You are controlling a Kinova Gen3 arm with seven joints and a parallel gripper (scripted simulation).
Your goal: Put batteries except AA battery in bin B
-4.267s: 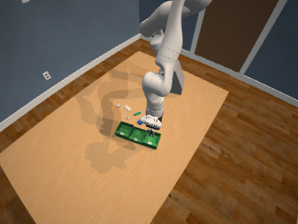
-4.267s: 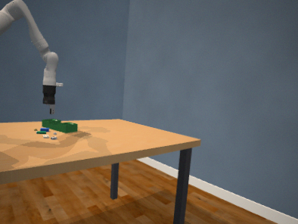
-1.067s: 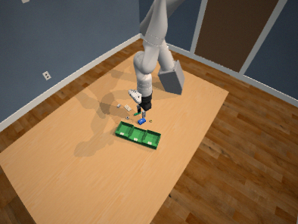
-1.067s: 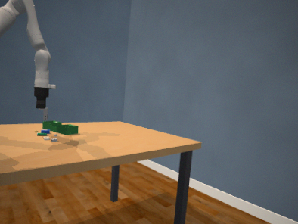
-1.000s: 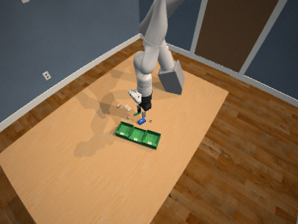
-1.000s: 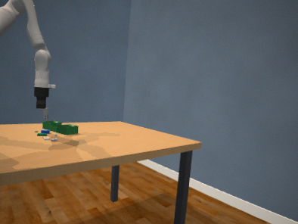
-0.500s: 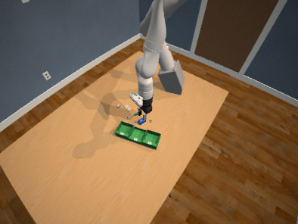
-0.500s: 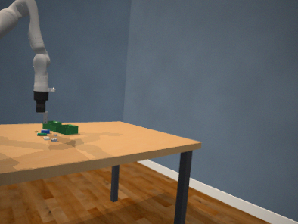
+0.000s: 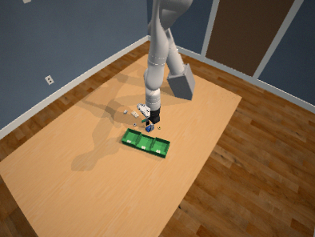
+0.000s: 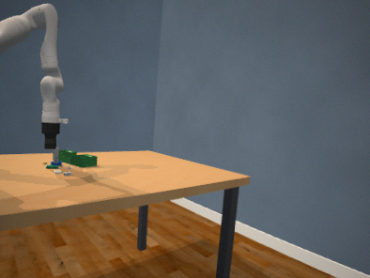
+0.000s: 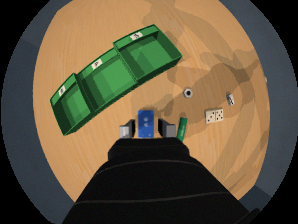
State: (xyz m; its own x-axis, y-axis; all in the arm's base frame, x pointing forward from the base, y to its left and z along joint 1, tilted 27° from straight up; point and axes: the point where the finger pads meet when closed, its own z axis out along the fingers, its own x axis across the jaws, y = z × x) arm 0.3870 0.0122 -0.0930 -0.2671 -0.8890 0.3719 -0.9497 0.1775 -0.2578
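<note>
My gripper is now 3 cm above the blue battery and 1 cm past it. From my hand the other things lie so: green cylinder battery (6 cm to the right, 3 cm below, 3 cm behind); then washer-like part (9 cm to the right, 3 cm below, 3 cm ahead); then green three-part bin (10 cm ahead, 5 cm to the left, 1 cm below).
</note>
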